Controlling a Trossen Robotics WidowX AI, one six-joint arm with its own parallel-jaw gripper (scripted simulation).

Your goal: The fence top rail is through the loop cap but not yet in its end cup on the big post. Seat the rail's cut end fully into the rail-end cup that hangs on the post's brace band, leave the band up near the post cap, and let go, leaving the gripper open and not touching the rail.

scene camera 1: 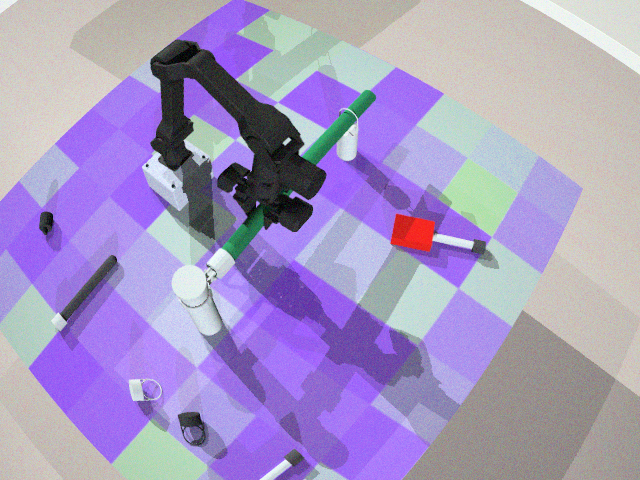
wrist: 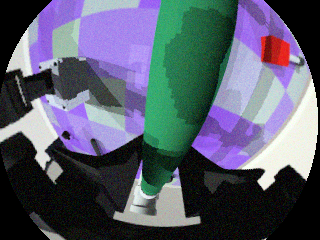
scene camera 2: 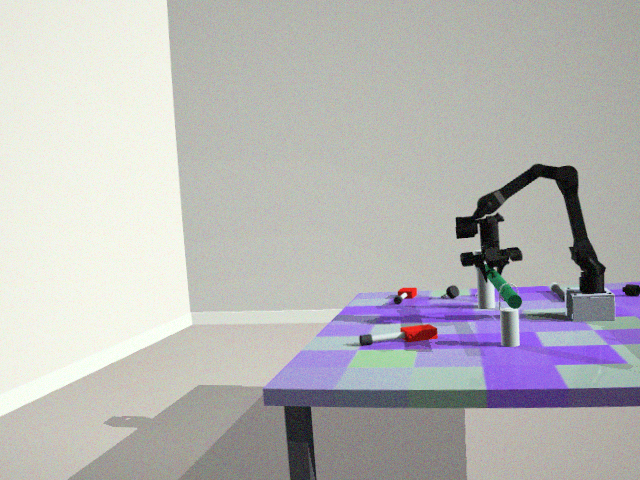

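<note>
My gripper is here in the pictures, and I see it in the wrist view and in scene camera 2 as well. The pictures also show me a rail, together with a loop cap and a white post.
</note>
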